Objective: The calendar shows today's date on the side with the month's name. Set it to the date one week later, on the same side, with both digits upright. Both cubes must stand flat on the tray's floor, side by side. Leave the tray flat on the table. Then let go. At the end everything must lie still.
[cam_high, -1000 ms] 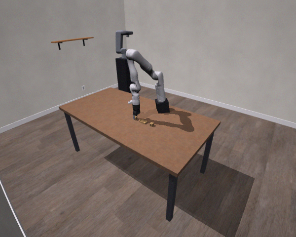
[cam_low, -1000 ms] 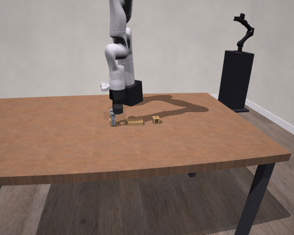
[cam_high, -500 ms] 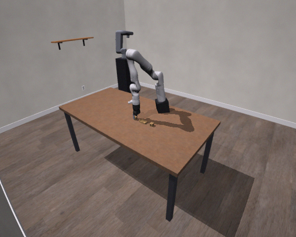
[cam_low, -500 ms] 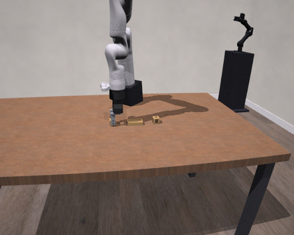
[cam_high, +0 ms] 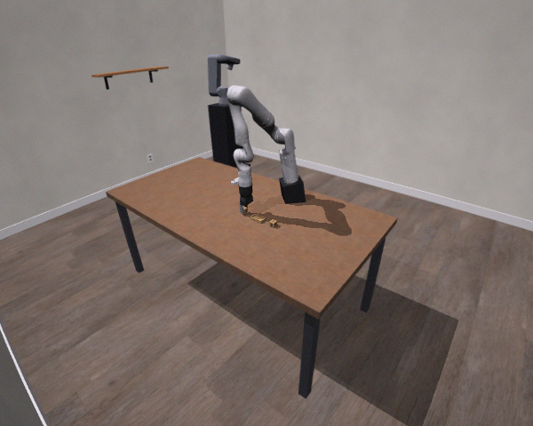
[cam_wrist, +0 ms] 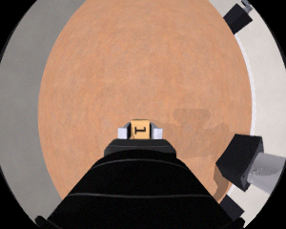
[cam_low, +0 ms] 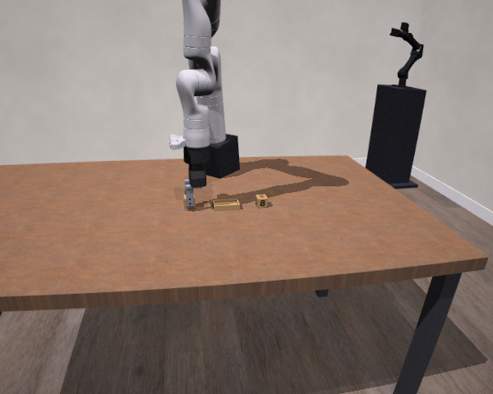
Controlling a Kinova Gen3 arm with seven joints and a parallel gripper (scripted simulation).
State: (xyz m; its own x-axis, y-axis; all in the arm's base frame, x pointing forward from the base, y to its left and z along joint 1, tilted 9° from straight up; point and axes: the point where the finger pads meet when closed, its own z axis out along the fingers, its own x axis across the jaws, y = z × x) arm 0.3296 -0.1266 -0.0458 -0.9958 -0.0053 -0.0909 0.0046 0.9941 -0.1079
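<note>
My gripper is now 110 mm to the right of the wooden tray, 30 mm above it and 10 mm short of it.
</note>
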